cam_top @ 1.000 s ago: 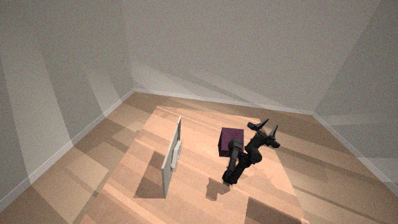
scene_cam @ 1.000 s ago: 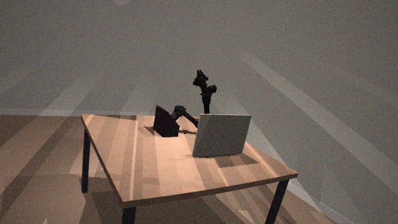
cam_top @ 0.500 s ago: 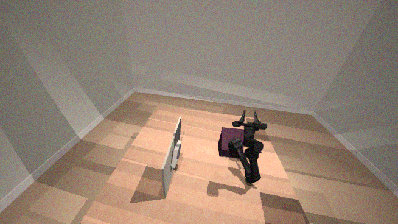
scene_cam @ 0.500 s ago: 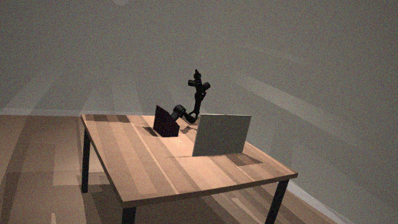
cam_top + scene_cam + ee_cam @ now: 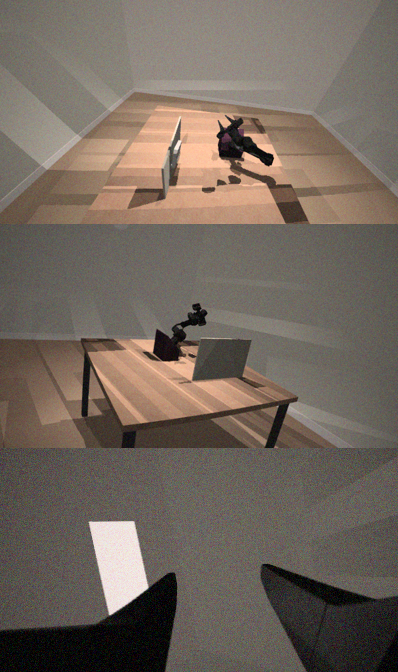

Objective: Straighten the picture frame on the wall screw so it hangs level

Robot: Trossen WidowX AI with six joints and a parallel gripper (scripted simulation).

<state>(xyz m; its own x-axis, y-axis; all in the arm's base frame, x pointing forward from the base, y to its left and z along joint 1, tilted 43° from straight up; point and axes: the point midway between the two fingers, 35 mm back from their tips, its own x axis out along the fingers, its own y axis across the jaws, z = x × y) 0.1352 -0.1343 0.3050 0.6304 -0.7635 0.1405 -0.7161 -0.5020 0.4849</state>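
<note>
Now: gripper tip 28 cm short of the picture frame, 5 cm to the right of it and 29 cm above it. Also, from my gripper tip: grey wall panel (29 cm ahead, 5 cm to the left, 29 cm below).
</note>
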